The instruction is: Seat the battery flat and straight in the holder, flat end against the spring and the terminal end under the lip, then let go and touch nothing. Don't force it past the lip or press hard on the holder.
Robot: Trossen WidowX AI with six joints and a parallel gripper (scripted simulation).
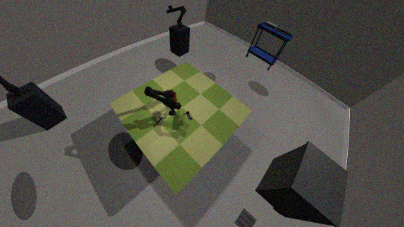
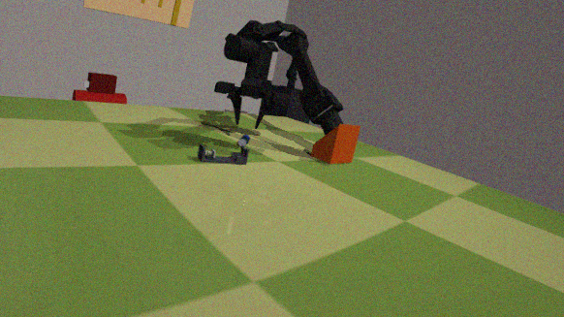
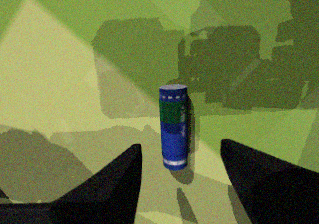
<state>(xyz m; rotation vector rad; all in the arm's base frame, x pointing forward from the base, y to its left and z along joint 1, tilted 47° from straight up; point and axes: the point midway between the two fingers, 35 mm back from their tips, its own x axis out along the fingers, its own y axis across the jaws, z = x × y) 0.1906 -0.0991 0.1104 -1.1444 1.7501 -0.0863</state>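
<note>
The battery lies 40 mm below my gripper tip.
</note>
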